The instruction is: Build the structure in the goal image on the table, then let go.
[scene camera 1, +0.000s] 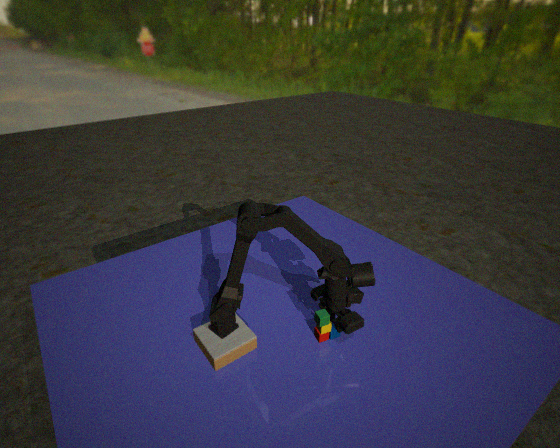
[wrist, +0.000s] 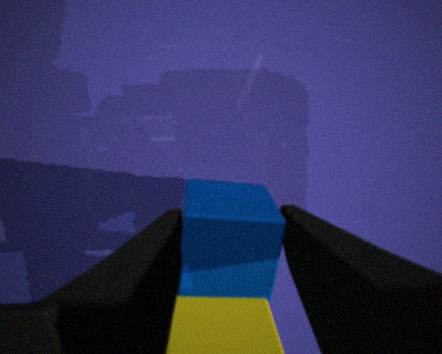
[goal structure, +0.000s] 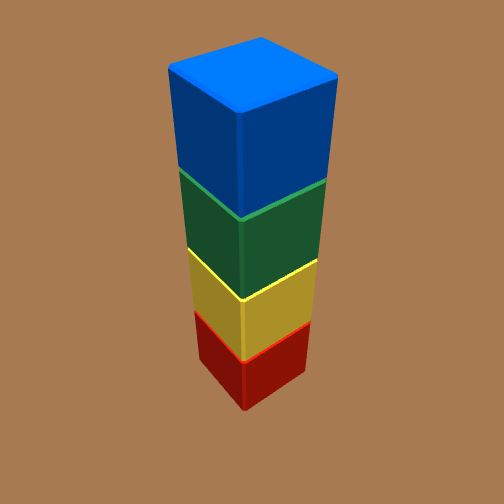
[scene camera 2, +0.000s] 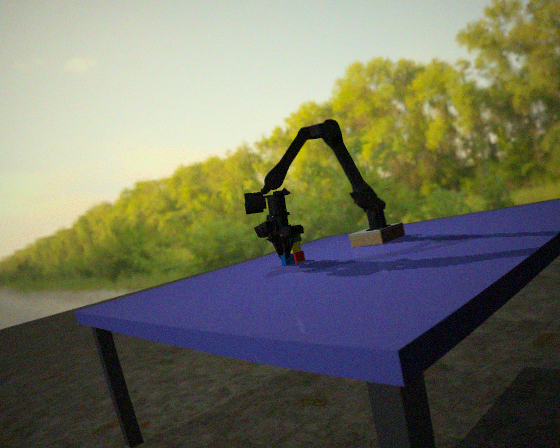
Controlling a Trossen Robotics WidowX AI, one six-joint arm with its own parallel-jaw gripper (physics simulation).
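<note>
A red cube (scene camera 1: 323, 337) (scene camera 2: 299, 256) stands on the table, with a yellow cube (scene camera 1: 326, 328) (scene camera 2: 297, 247) (wrist: 225, 327) above it and a green cube (scene camera 1: 322, 317) on top. The yellow cube looks set slightly off the red one. A blue cube (scene camera 1: 334, 333) (scene camera 2: 286, 260) (wrist: 232, 240) stands on the table beside the red cube. My gripper (scene camera 1: 338, 328) (scene camera 2: 285, 253) (wrist: 231, 219) points down and is shut on the blue cube, one finger on each side of it. The fingers partly hide the blue cube in both scene views. The green cube cannot be made out in the second scene view.
The arm's base block (scene camera 1: 235, 347) (scene camera 2: 369, 239) sits on the blue-violet table top (scene camera 1: 150, 390) (scene camera 2: 240, 305), left of the cubes in the first scene view and right of them in the second. The arm arches over to the cubes and casts shadows on the table.
</note>
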